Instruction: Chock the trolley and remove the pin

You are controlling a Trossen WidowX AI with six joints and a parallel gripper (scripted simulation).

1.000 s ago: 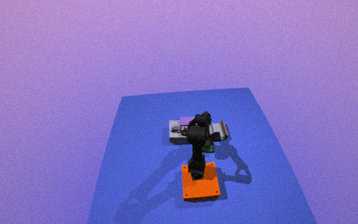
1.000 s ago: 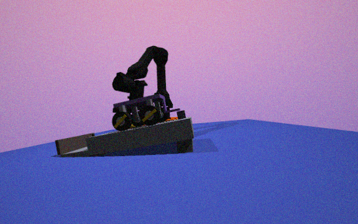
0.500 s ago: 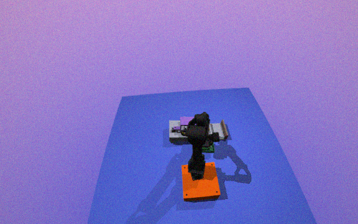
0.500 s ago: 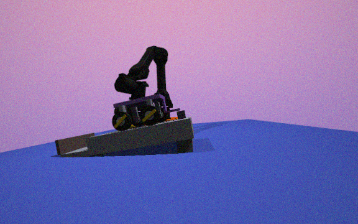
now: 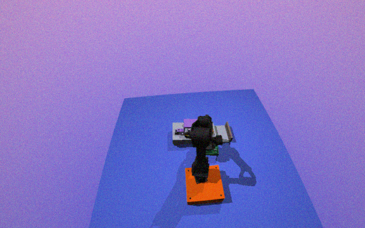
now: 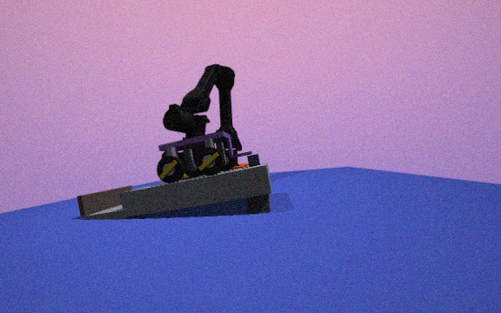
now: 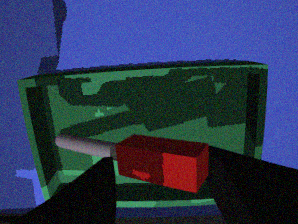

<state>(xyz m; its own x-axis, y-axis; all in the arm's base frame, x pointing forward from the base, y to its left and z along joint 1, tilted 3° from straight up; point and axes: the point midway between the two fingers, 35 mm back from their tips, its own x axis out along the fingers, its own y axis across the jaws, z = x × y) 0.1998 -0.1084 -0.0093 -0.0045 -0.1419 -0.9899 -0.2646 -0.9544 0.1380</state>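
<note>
The red-headed stop pin is 1 cm behind my gripper tip, 1 cm to the right of it and 1 cm below it. Also, from my gripper tip: grey ramp 14 cm ahead, 7 cm to the left, 1 cm above; yellow chock 7 cm ahead, 1 cm to the right, 5 cm above; green tray 1 cm to the right, 4 cm below.
</note>
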